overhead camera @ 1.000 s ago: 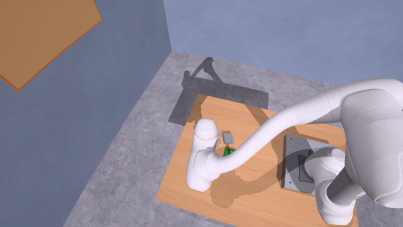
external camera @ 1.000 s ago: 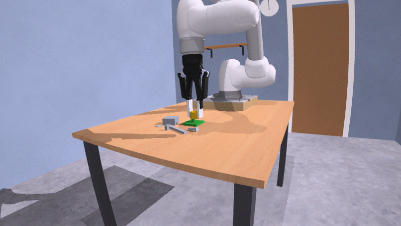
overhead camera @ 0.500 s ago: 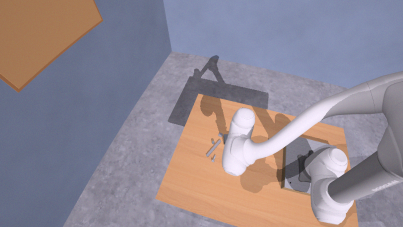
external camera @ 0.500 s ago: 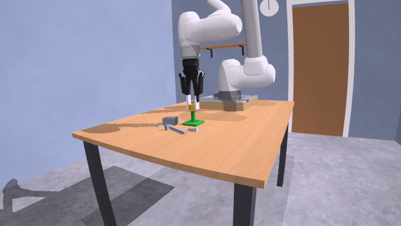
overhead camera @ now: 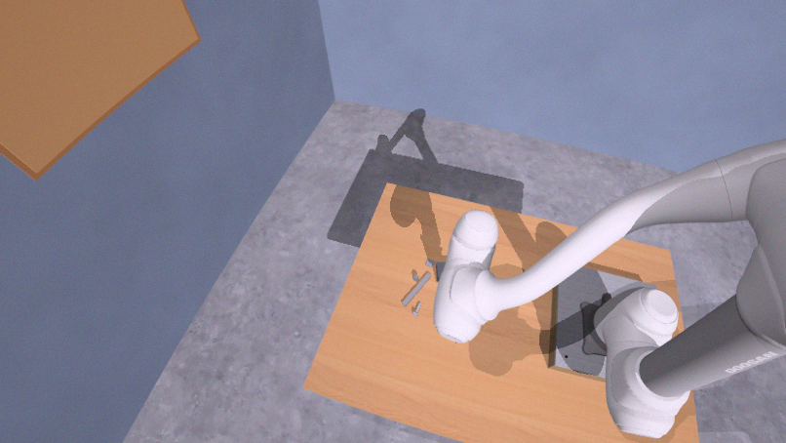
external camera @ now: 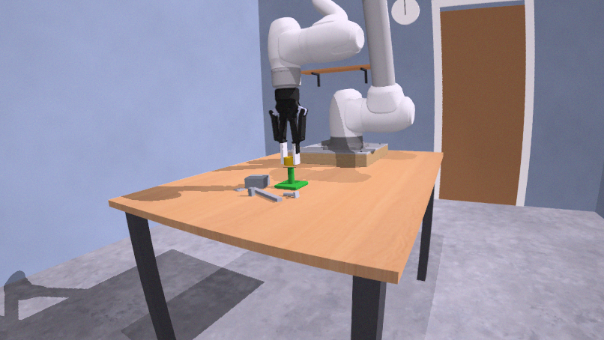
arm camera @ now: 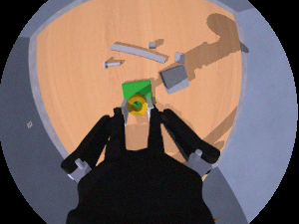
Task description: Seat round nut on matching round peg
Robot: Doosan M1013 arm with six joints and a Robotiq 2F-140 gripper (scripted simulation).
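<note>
Right now the grey block is 30 mm ahead of my hand, 110 mm to the right of it and 90 mm below it. From my hand the other things lie so: grey bar: 120 mm ahead, 20 mm to the right, 100 mm below.
</note>
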